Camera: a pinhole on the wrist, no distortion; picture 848 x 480 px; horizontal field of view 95.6 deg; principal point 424.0 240.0 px. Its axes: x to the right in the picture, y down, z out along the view. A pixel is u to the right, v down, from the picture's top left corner.
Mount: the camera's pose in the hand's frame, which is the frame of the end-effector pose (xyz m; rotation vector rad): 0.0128 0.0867 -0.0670 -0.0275 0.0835 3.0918
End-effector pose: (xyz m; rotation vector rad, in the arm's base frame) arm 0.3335 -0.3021 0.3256 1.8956 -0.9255 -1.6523
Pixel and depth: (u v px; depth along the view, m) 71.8 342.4 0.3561
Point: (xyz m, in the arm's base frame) 0.0577 -0.5149 0.0495
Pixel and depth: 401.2 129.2 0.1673
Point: 0.2119 -0.4059 0.3967
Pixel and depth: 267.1 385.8 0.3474
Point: 0.0632 -0.3597 0.1559
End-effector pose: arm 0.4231 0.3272 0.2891 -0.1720 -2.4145 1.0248
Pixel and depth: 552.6 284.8 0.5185
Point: 0.3419 0.0320 -0.0888
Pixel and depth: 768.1 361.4 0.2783
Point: 0.5273 0.1368 0.0483
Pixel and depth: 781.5 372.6 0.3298
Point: 0.5546 0.0714 0.0082
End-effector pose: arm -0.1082 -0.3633 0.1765 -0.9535 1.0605 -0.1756
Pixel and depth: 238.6 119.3 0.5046
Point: 0.2914 -0.0940 -0.1205
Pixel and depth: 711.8 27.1 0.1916
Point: -0.1451 -0.0991 0.1240
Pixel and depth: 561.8 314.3 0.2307
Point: -0.0334 -0.1913 0.2074
